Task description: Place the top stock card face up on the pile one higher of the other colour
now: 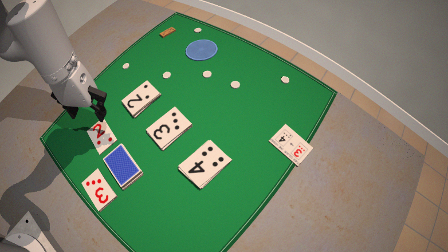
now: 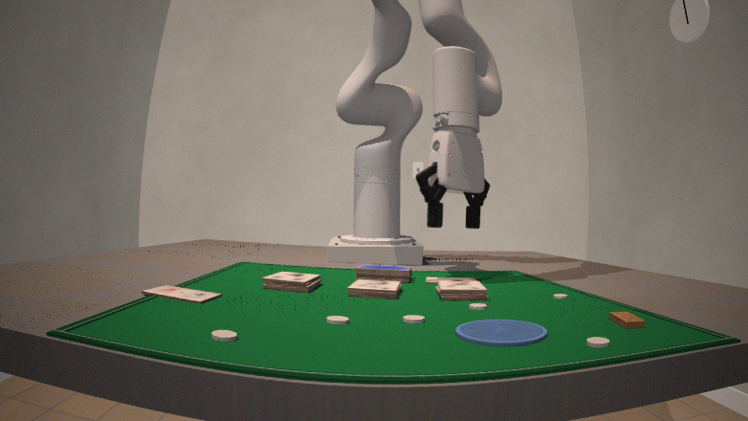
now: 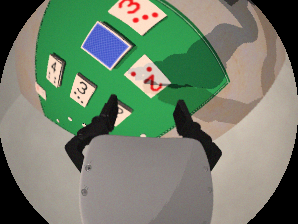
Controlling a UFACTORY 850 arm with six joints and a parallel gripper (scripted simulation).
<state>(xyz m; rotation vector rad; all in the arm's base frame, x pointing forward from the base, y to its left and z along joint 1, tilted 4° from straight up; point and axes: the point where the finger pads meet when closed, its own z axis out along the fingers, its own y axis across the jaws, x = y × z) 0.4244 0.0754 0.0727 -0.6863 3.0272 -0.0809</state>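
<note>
Right now my hand is 100 mm above the card. The rest, counted from my hand: green card cloth (150 mm ahead, 120 mm to the right, 120 mm below).
</note>
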